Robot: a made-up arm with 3 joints. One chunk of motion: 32 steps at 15 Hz.
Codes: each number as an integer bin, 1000 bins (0 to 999) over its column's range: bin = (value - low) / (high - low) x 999, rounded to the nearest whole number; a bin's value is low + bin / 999 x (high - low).
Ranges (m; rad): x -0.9..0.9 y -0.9..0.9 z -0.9..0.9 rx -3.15..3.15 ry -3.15..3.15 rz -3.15..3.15
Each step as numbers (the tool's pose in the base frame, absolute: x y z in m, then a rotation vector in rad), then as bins.
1 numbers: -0.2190 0.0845 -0.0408 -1.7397 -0.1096 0.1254
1 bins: 378 546 477 224 482 519
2 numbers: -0.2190 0.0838 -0.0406 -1.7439 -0.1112 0.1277
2 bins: 378 546 477 223 482 520
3 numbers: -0.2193 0.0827 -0.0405 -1.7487 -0.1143 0.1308
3 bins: 378 545 477 222 481 520
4 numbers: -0.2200 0.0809 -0.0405 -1.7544 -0.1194 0.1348
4 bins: 377 544 477 221 481 521
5 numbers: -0.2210 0.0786 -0.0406 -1.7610 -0.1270 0.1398
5 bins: 377 543 477 220 479 522
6 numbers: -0.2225 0.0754 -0.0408 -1.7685 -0.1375 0.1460
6 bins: 376 541 477 219 478 523
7 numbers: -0.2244 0.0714 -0.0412 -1.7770 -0.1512 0.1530
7 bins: 375 539 477 218 476 524
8 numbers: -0.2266 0.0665 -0.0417 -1.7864 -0.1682 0.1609
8 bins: 374 536 476 216 473 525
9 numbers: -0.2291 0.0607 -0.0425 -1.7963 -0.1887 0.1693
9 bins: 372 533 476 215 470 526
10 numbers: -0.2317 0.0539 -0.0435 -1.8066 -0.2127 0.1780
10 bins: 371 529 475 213 466 528
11 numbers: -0.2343 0.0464 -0.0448 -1.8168 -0.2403 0.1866
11 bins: 369 525 475 211 461 529
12 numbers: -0.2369 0.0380 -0.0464 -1.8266 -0.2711 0.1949
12 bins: 368 521 474 210 457 530
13 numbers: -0.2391 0.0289 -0.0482 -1.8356 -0.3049 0.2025
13 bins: 367 516 473 208 451 532
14 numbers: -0.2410 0.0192 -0.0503 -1.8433 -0.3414 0.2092
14 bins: 366 510 472 207 445 533
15 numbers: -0.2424 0.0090 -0.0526 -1.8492 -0.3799 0.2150
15 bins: 365 504 470 206 439 534
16 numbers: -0.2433 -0.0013 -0.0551 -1.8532 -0.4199 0.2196
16 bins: 364 499 469 206 433 534
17 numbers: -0.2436 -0.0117 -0.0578 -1.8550 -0.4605 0.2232
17 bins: 364 493 467 205 426 535
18 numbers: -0.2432 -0.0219 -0.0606 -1.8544 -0.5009 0.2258
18 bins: 365 487 466 205 420 535
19 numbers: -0.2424 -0.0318 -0.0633 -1.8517 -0.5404 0.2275
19 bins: 365 482 464 206 414 536
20 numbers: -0.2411 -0.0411 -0.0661 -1.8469 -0.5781 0.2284
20 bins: 366 477 463 207 408 536
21 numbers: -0.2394 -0.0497 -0.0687 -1.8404 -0.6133 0.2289
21 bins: 367 472 461 208 402 536
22 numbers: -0.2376 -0.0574 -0.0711 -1.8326 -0.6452 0.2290
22 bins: 368 468 460 209 397 536
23 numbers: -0.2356 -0.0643 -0.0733 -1.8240 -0.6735 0.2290
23 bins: 369 464 459 210 393 536
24 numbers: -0.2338 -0.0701 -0.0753 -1.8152 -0.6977 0.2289
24 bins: 370 461 458 212 389 536
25 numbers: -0.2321 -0.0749 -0.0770 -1.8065 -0.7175 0.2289
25 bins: 371 458 457 213 386 536
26 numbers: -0.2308 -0.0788 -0.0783 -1.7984 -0.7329 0.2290
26 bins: 371 456 456 214 383 536
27 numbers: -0.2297 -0.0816 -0.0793 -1.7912 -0.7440 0.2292
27 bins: 372 454 455 215 382 536
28 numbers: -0.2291 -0.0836 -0.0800 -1.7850 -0.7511 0.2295
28 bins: 372 453 455 216 380 536
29 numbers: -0.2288 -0.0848 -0.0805 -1.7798 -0.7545 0.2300
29 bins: 373 452 455 217 380 536
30 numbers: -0.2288 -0.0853 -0.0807 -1.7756 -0.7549 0.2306
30 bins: 373 452 455 218 380 536
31 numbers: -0.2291 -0.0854 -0.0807 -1.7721 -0.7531 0.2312
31 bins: 372 452 455 218 380 536
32 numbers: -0.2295 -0.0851 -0.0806 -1.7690 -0.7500 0.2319
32 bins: 372 452 455 219 381 536
